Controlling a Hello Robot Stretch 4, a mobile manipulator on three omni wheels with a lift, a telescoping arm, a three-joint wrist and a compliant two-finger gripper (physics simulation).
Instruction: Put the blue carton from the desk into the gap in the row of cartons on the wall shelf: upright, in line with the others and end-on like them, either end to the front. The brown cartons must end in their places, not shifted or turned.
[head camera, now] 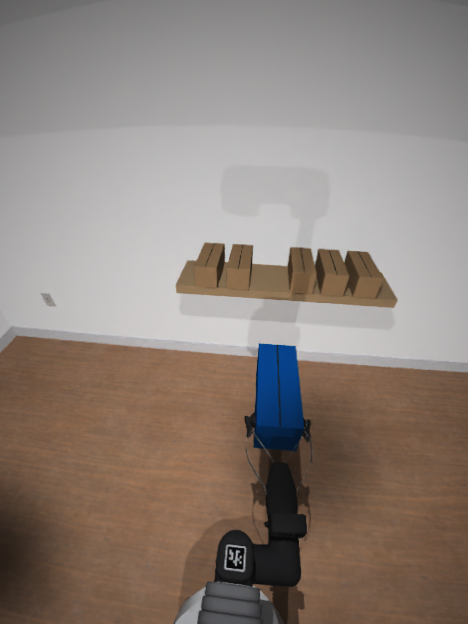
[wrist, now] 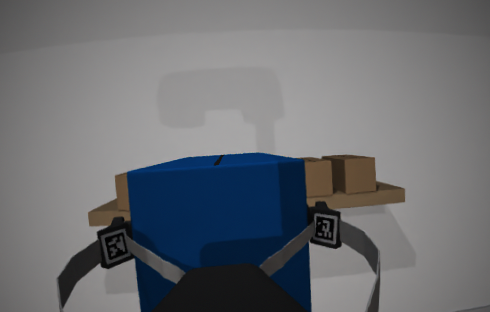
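The blue carton (head camera: 278, 393) (wrist: 215, 215) is upright between the two fingertips of my gripper (head camera: 278, 428) (wrist: 220, 236), which is shut on its sides near the end closer to me. The carton is held off the floor, its far end towards the wall. The wall shelf (head camera: 272, 279) (wrist: 392, 194) is beyond it. Two brown cartons (head camera: 207, 267) (head camera: 239, 267) stand left of the gap and three brown cartons (head camera: 301, 272) (head camera: 332, 274) (head camera: 363, 276) right of it, all end-on. In the wrist view the blue carton hides the gap and part of the row.
The white wall (head camera: 125, 216) (wrist: 350, 100) rises behind the shelf and bears my shadow. A baseboard (head camera: 151, 344) runs along the wood floor (head camera: 125, 428). A wall outlet (head camera: 47, 299) is at the left.
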